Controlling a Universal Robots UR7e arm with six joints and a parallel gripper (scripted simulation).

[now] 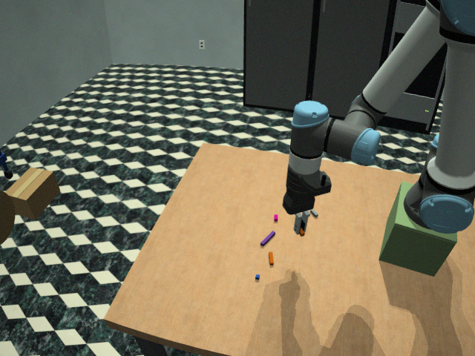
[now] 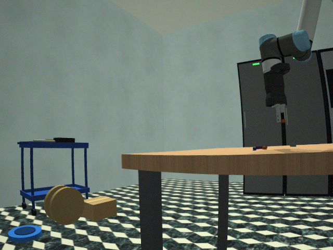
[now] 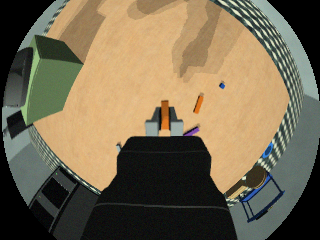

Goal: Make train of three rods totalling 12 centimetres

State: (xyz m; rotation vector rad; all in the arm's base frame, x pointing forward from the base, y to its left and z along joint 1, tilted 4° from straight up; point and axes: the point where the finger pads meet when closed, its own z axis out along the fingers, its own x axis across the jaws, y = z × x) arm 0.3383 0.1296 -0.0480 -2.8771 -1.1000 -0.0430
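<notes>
The magenta rod is 11 cm to the right of my hand, 10 cm below it and 9 cm ahead of it. Round my hand: small blue rod 12 cm to the left, 10 cm below, 7 cm ahead; then grey rod 18 cm to the right, 10 cm below, 1 cm behind; then purple rod 10 cm below, 9 cm ahead, 2 cm to the right.
</notes>
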